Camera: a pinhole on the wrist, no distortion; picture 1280 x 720 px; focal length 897.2 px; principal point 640.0 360.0 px. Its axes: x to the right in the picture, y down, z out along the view. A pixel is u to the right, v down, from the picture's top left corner.
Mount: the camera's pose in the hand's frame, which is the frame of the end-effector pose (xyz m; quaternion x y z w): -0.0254 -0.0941 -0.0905 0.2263 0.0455 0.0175 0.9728
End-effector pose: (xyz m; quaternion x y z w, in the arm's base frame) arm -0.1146 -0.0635 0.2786 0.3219 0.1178 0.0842 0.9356
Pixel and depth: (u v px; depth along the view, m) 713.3 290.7 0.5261
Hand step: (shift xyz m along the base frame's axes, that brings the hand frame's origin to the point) 0.1935 -0.4721 0.0392
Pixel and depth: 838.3 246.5 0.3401
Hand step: 0.1537 -0.3066 -0.0426
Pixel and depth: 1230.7 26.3 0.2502
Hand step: 0.2014 -0.2242 -0.1403
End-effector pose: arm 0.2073 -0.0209 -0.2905 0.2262 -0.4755 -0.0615 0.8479
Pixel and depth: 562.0 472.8 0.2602
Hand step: -0.1246 -0.2044 -0.0273
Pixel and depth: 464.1 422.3 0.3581
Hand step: -0.2125 -0.2677 -0.0408
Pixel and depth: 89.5 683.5 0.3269
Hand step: -0.3146 -0.1525 -0.0948
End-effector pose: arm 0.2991 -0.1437 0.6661 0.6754 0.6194 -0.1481 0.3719
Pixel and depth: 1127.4 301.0 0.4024
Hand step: -0.1612 -0.0087 -0.4058
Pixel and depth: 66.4 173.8 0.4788
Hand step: -0.3587 -0.4413 -0.1602
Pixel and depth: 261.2 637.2 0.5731
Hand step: -0.0942 -0.5199 -0.2757
